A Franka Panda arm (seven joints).
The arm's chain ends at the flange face. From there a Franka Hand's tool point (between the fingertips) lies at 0.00 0.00 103.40 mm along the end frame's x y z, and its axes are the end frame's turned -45 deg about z.
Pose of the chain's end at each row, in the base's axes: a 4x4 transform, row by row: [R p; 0 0 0 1], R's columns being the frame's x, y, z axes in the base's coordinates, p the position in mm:
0.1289 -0.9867 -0.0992 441.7; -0.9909 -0.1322 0.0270 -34.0; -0.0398 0.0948 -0.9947 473.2; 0 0 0 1
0.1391 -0.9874 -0.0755 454.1; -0.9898 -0.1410 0.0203 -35.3; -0.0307 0.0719 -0.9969 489.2; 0 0 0 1
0.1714 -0.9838 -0.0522 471.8; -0.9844 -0.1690 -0.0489 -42.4; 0.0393 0.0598 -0.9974 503.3; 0 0 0 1
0.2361 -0.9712 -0.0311 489.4; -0.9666 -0.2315 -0.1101 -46.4; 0.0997 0.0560 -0.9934 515.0; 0 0 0 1
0.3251 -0.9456 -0.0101 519.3; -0.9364 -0.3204 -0.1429 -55.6; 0.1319 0.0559 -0.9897 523.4; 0 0 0 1
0.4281 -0.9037 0.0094 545.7; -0.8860 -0.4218 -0.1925 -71.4; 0.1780 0.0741 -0.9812 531.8; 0 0 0 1
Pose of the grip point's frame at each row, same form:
0.7888 -0.6066 -0.0992 431.4; -0.6072 -0.7942 0.0270 -31.2; -0.0952 0.0389 -0.9947 370.3; 0 0 0 1
0.7966 -0.5998 -0.0755 446.3; -0.6002 -0.7996 0.0203 -33.2; -0.0725 0.0291 -0.9969 386.1; 0 0 0 1
0.8168 -0.5745 -0.0522 466.4; -0.5766 -0.8156 -0.0489 -47.5; -0.0145 0.0701 -0.9974 400.2; 0 0 0 1
0.8537 -0.5198 -0.0311 486.2; -0.5198 -0.8472 -0.1101 -57.8; 0.0309 0.1101 -0.9934 412.3; 0 0 0 1
0.8985 -0.4388 -0.0101 518.3; -0.4356 -0.8887 -0.1429 -70.4; 0.0537 0.1328 -0.9897 421.1; 0 0 0 1
0.9417 -0.3363 0.0094 546.7; -0.3282 -0.9248 -0.1925 -91.3; 0.0735 0.1783 -0.9812 430.3; 0 0 0 1

